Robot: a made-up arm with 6 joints.
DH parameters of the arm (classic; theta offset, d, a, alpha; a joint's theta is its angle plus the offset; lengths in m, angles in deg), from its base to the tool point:
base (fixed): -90 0.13 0 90
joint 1: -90 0.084 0.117 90
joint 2: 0 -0.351 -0.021 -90
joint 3: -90 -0.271 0.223 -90
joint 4: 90 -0.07 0.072 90
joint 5: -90 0.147 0.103 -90
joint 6: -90 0.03 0.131 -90
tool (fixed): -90 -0.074 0 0
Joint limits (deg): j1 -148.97..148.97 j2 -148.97..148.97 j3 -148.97..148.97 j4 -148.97..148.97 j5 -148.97..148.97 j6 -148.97..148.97
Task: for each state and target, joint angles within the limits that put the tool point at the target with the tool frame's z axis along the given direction. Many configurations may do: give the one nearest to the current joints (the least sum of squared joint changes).
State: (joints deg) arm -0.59 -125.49 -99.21 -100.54 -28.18 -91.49
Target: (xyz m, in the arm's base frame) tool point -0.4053 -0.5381 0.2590 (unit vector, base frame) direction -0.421 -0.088 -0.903
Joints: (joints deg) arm -1.41 -88.92 -110.88 -66.63 -28.63 -92.67
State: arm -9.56 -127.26 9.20 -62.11 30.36 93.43
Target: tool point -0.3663 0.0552 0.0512 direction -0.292 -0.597 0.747
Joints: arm -14.32 -99.06 6.48 -67.35 -14.71 83.73
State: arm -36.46 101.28 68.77 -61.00 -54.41 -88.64
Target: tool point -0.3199 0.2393 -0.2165 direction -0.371 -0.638 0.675
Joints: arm -53.94 77.83 66.93 -69.54 -55.41 -80.90
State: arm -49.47 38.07 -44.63 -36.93 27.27 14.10
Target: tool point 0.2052 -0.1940 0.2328 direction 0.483 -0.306 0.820
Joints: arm -23.86 24.76 -55.14 -50.45 53.01 -28.90
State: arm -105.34 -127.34 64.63 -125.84 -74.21 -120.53
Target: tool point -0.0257 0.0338 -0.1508 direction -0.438 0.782 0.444
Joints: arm -116.27 -130.91 89.50 -148.97 -66.45 -81.36
